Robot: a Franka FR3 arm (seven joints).
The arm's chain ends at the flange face. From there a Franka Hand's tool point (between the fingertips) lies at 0.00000 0.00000 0.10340 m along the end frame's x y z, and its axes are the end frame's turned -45 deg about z.
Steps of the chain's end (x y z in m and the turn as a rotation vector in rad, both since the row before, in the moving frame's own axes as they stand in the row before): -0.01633 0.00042 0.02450 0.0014 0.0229 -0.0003; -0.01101 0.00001 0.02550 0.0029 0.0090 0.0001; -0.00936 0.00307 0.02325 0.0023 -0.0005 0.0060
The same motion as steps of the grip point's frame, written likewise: -0.01007 -0.00968 0.02447 -0.0152 0.0172 -0.0003; -0.00692 -0.00733 0.02550 -0.0043 0.0084 0.0001; -0.00866 -0.00465 0.02325 0.0020 0.0013 0.0060
